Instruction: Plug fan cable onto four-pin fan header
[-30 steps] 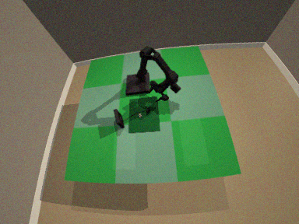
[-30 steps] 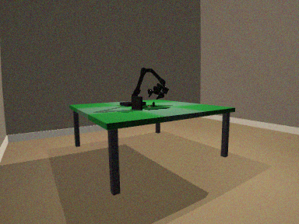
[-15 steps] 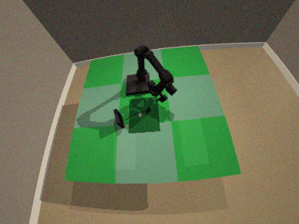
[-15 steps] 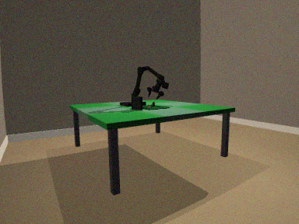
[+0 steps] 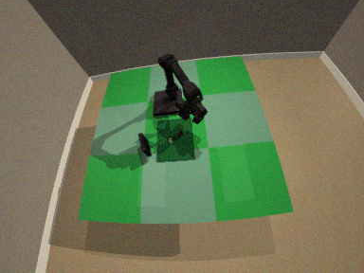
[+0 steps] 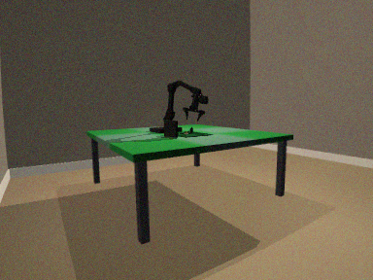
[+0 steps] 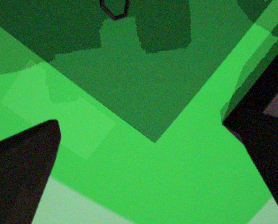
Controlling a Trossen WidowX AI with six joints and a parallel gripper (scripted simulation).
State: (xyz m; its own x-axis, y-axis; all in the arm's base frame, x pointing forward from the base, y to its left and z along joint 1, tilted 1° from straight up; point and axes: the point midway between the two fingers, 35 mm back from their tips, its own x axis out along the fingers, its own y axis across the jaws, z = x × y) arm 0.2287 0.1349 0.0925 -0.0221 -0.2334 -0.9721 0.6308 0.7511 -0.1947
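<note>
My gripper tip is 8 cm short of the fan plug, 5 cm to the left of it and 8 cm above it. Also, from my gripper tip: black fan: 17 cm ahead, 26 cm to the right, 4 cm below; dark green board: 11 cm ahead, 9 cm to the right, 11 cm below.
</note>
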